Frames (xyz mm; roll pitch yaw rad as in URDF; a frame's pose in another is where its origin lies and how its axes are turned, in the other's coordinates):
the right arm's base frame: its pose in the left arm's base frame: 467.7 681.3 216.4 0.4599 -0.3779 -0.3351
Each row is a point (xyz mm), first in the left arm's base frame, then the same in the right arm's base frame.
Working: the left arm's base frame: its pose in the right arm's base frame: -282.1 -768.0 245.6 -0.3568 0.4760 0.1582

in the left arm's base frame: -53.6 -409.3 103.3
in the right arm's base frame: -165.9 -1101.3 483.2
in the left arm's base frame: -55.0 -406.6 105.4
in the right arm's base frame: -167.2 -1098.2 484.8
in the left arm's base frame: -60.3 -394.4 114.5
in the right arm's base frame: -172.2 -1084.2 491.0
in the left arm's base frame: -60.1 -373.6 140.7
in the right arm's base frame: -168.8 -1054.7 506.3
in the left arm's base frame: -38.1 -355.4 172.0
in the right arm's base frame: -143.5 -1022.3 516.6
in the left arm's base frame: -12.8 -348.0 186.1
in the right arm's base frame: -118.3 -1006.3 514.5
